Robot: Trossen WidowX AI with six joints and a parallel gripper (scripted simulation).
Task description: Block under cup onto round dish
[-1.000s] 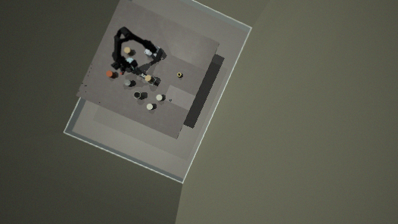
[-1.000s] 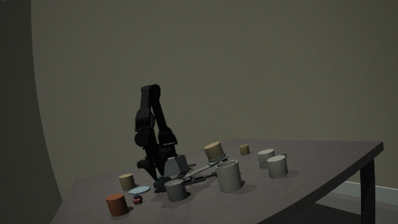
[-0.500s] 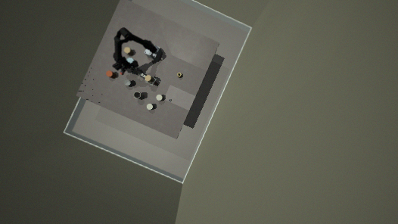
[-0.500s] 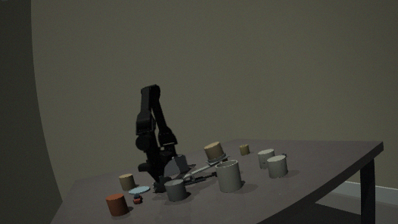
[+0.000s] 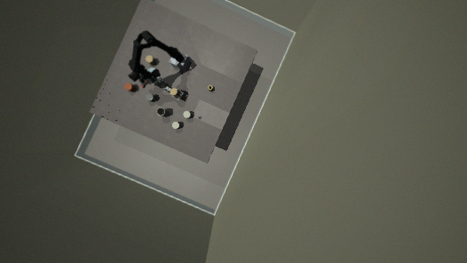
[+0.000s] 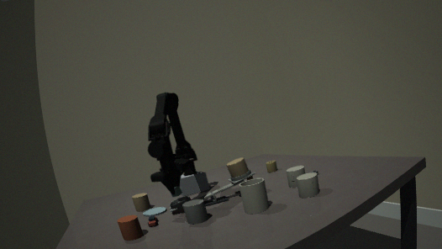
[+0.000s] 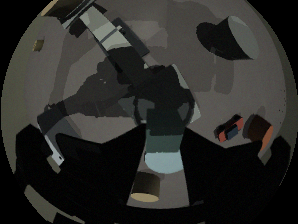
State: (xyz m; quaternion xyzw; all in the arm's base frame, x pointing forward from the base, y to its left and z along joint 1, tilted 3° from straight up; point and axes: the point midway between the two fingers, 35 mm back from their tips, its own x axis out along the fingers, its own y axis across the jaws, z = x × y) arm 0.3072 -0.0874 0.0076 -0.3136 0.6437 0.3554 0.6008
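The light blue round dish lies 110 mm to the right of my gripper tip, 70 mm below it and 50 mm behind it. From my gripper tip the other things lie so: grey cup (180 mm ahead, 60 mm to the left, 40 mm below); red piece (110 mm to the right, 110 mm ahead, 60 mm below); teal block (10 mm above).
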